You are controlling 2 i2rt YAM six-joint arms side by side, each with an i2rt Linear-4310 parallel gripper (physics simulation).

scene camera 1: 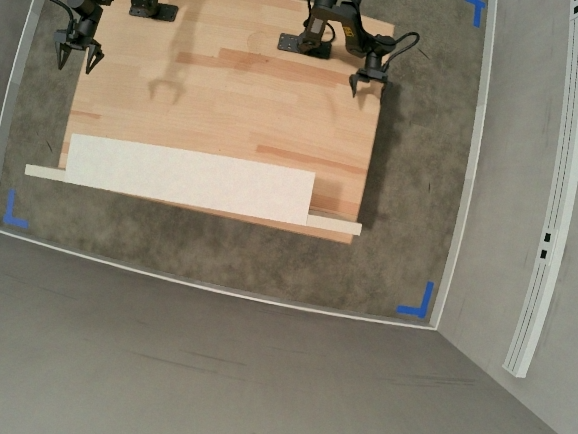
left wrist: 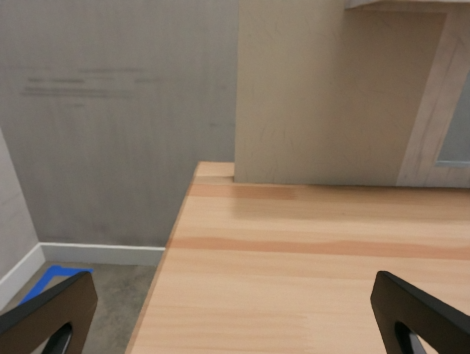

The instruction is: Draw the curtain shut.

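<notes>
No curtain cloth can be made out. In the scene view a wide white board [scene camera 1: 190, 177] hides what is under it; the ends of a narrow pale strip [scene camera 1: 335, 224] stick out beside it. In the left wrist view a beige wall panel [left wrist: 300, 100] stands at the table's far edge, with a paler window frame [left wrist: 431, 125] at right and a ledge [left wrist: 410, 6] above. My left gripper [scene camera 1: 369, 94] [left wrist: 234, 285] is open and empty, near the table's right edge, well away from the panel. My right gripper [scene camera 1: 74, 70] is open and empty, near the table's left edge.
The wooden table [scene camera 1: 215, 110] [left wrist: 300, 290] lies between the arms and the board. Blue tape corners [scene camera 1: 422, 307] [left wrist: 55, 272] mark the floor. Grey walls [scene camera 1: 225, 360] [left wrist: 120, 140] stand around it.
</notes>
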